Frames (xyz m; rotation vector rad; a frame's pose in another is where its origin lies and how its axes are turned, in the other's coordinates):
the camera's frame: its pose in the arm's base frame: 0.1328 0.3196 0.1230 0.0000 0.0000 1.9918
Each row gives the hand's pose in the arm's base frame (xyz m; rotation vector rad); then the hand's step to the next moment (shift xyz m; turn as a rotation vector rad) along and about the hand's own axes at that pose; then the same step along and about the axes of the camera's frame.
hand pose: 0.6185 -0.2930 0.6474 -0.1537 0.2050 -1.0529
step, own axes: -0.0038 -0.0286 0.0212 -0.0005 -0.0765 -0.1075
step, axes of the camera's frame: -0.0006 0.0231 0.0273 0.0007 0.0990 -0.0872
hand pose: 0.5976 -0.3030 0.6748 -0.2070 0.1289 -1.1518
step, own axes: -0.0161 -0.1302 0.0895 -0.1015 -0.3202 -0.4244
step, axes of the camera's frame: 0.0174 0.1062 0.1168 0.1026 0.4080 -0.3405
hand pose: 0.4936 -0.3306 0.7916 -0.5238 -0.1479 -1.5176
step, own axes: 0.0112 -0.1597 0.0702 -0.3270 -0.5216 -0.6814
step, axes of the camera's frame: 0.0786 0.1165 0.1039 0.3086 0.6109 -0.6122
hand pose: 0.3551 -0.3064 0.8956 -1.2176 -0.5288 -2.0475
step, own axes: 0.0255 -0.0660 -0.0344 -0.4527 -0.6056 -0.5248
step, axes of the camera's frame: 0.0442 0.0648 0.0060 0.4630 0.4617 -0.6477
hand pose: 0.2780 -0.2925 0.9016 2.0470 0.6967 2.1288
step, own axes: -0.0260 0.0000 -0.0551 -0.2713 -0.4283 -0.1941
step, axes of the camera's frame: -0.0007 0.0563 -0.0232 0.3165 0.1482 -0.4154
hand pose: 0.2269 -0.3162 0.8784 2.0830 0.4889 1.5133
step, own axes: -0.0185 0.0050 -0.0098 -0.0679 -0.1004 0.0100
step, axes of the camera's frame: -0.0053 0.0189 -0.0088 0.0411 -0.0067 -0.1142
